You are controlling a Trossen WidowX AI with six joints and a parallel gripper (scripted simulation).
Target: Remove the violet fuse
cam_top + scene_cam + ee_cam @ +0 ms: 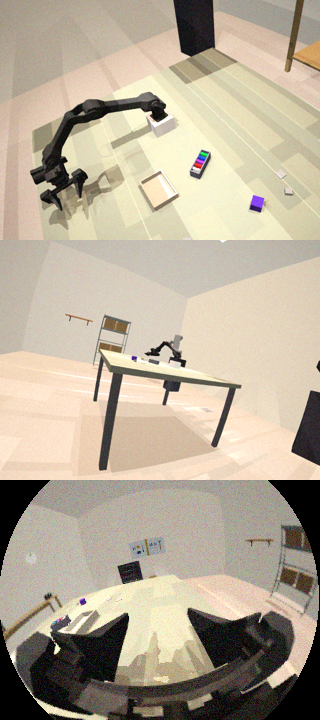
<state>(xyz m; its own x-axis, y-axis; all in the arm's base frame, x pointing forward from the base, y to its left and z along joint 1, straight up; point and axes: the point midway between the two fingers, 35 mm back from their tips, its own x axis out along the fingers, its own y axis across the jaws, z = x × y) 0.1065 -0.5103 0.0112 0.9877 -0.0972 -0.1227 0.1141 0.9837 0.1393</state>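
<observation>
Now: gripper tip 49 cm to the right of the violet fuse, 16 cm short of it and 6 cm above it. Round my gripper tip: shallow tray 30 cm to the left, 13 cm ahead, 8 cm below.
</observation>
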